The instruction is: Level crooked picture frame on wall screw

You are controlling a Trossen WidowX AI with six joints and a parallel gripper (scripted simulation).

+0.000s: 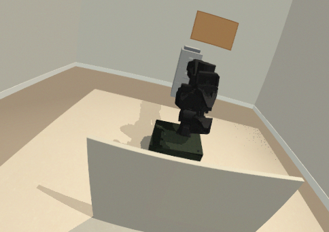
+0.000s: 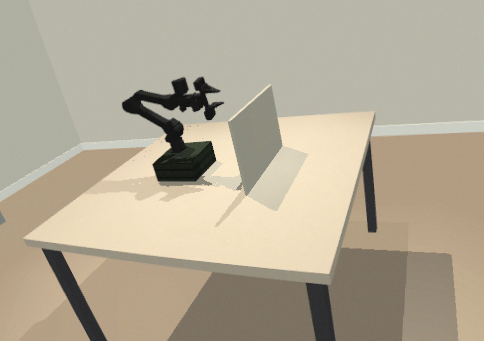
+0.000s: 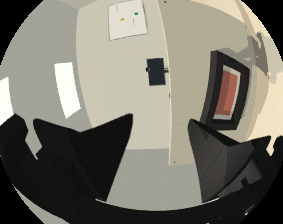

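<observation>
Now: gripper tip 17 cm above the picture frame, 12 cm short of it and 2 cm to the right of it. The rest, counted from my gripper tip: wall panel: 18 cm below, 13 cm ahead, 2 cm to the left.
</observation>
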